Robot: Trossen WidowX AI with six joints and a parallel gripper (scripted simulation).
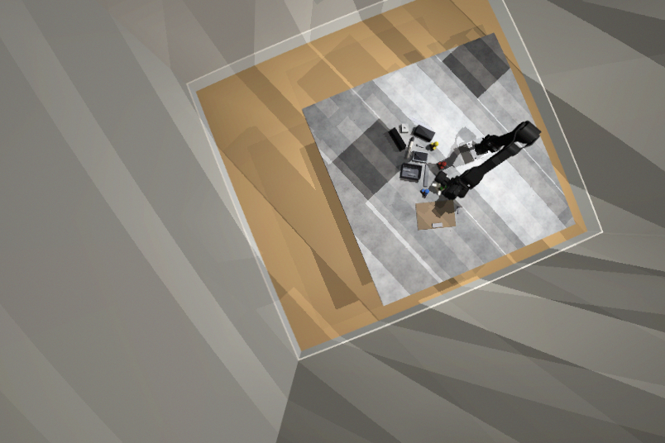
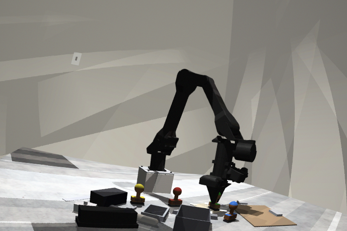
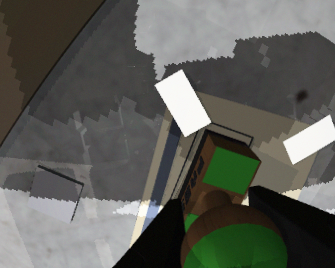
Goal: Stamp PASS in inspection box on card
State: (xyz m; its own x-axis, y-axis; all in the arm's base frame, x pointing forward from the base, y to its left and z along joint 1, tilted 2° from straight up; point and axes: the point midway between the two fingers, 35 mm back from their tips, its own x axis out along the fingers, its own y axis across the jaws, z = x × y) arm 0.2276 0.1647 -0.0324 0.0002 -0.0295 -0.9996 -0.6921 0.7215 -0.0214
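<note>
Right now my gripper tip is right at the green-topped stamp. Round my gripper tip: blue-knobbed stamp: 12 cm ahead; then red-knobbed stamp: 13 cm to the right, 1 cm behind; then cream card: 2 cm below, 1 cm to the right, 1 cm behind.
</note>
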